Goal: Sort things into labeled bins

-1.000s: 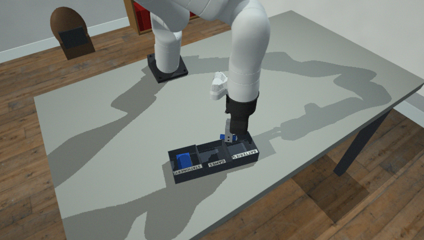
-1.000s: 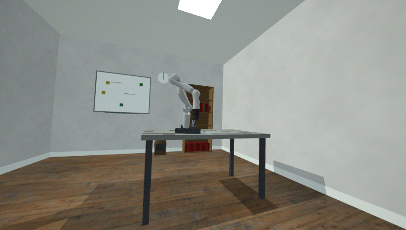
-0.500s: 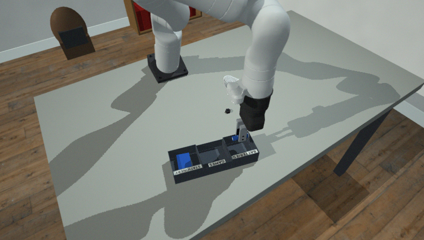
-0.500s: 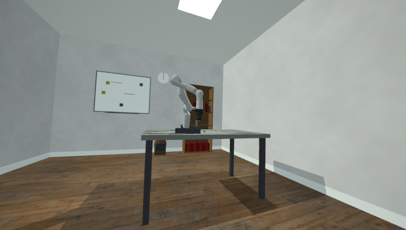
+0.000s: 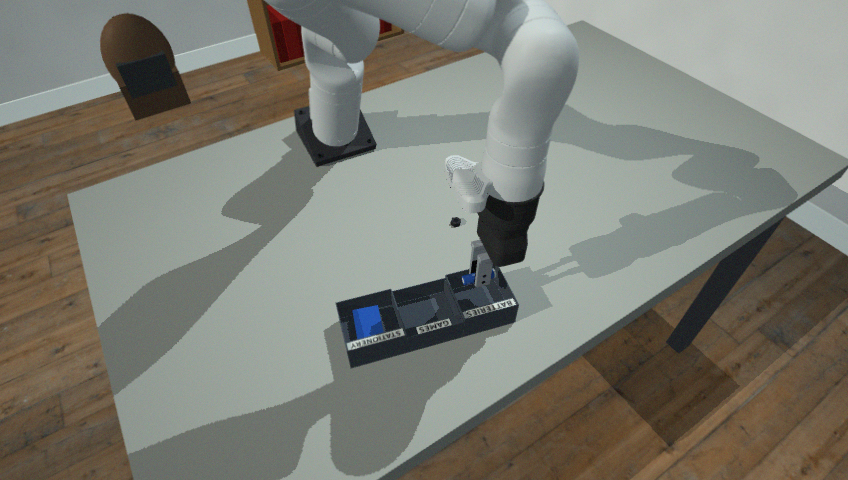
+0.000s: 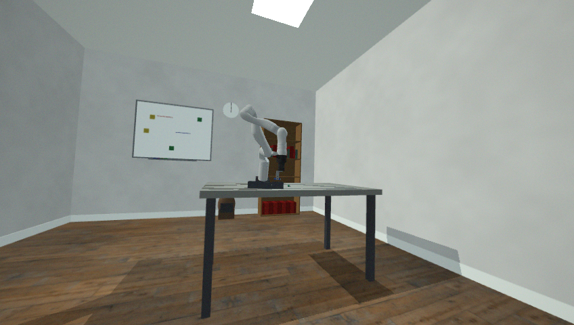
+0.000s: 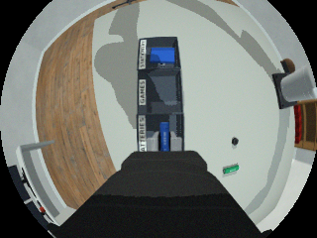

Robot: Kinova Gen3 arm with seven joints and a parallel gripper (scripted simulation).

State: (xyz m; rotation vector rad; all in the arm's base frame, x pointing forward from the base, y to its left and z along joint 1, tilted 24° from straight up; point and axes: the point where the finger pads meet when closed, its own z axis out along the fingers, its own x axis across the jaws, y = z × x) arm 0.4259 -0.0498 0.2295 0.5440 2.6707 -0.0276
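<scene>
Now: the green battery 120 mm behind my hand, 160 mm to the left of it and 70 mm below it. From my hand the other things lie so: blue battery: 10 mm below; blue block: 70 mm behind, 160 mm to the right, 60 mm below; small white thing: 60 mm behind, 150 mm to the right, 70 mm below.
</scene>
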